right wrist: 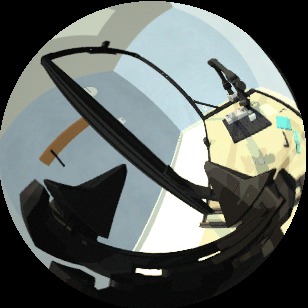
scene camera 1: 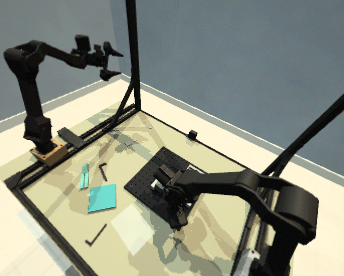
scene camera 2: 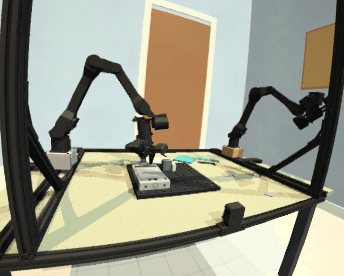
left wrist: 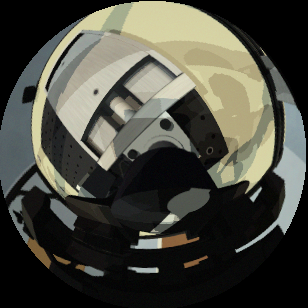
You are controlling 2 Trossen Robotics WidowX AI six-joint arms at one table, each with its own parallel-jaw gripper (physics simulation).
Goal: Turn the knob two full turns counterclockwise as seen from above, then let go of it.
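Seen in the pictures: left gripper, fingertip midpoint: (scene camera 1: 168,205); right gripper, fingertip midpoint: (right wrist: 166,166) (scene camera 1: 122,64) (scene camera 2: 318,112); left arm's base at its link origin: (right wrist: 231,93) (scene camera 1: 261,275) (scene camera 2: 60,150); right arm's base at its link origin: (scene camera 1: 46,147) (scene camera 2: 233,146).
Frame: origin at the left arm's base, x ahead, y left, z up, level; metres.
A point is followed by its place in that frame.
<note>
The black round knob (left wrist: 162,167) with a grey pointer mark (left wrist: 189,201) stands on a light grey plate with screw holes (left wrist: 150,134) @[x 0.333, y -0.026, z -0.041 m] in the left wrist view. A silver metal box (scene camera 2: 154,185) @[x 0.352, y -0.207, z -0.053 m] (left wrist: 107,70) is beside it. Both are on the black perforated board (scene camera 1: 142,186) @[x 0.503, y 0.029, z -0.068 m] (scene camera 2: 197,184) @[x 0.515, y -0.181, z -0.068 m] (right wrist: 245,132) @[x 0.559, y -0.118, z -0.068 m]. My left gripper (scene camera 1: 174,204) @[x 0.359, y 0.015, z -0.062 m] (scene camera 2: 146,159) @[x 0.359, y 0.015, z -0.062 m] (left wrist: 155,171) @[x 0.359, y 0.015, z -0.062 m] points down and is shut on the knob, its dark fingers at the knob's sides. The fingers partly hide the knob. My right gripper (scene camera 1: 120,65) @[x 0.967, y -0.277, z 0.243 m] (right wrist: 166,166) @[x 0.967, y -0.277, z 0.243 m] is open and empty, raised well away from the board.
A small grey block (scene camera 2: 166,165) @[x 0.432, y -0.034, z -0.044 m] stands on the board. A teal square (scene camera 1: 102,198) @[x 0.588, y 0.176, z -0.071 m] (scene camera 2: 184,159) @[x 0.582, y 0.150, z -0.071 m] (right wrist: 283,122), a teal tool (scene camera 1: 84,176) @[x 0.736, y 0.175, z -0.071 m] and two black L-shaped keys (scene camera 1: 103,171) @[x 0.691, y 0.103, z -0.073 m] (scene camera 1: 96,235) @[x 0.489, y 0.267, z -0.075 m] lie on the table. A small black box (scene camera 1: 192,135) @[x 0.513, y -0.383, z -0.045 m] (scene camera 2: 233,214) @[x 0.506, y -0.410, z -0.043 m] is on the frame's edge.
</note>
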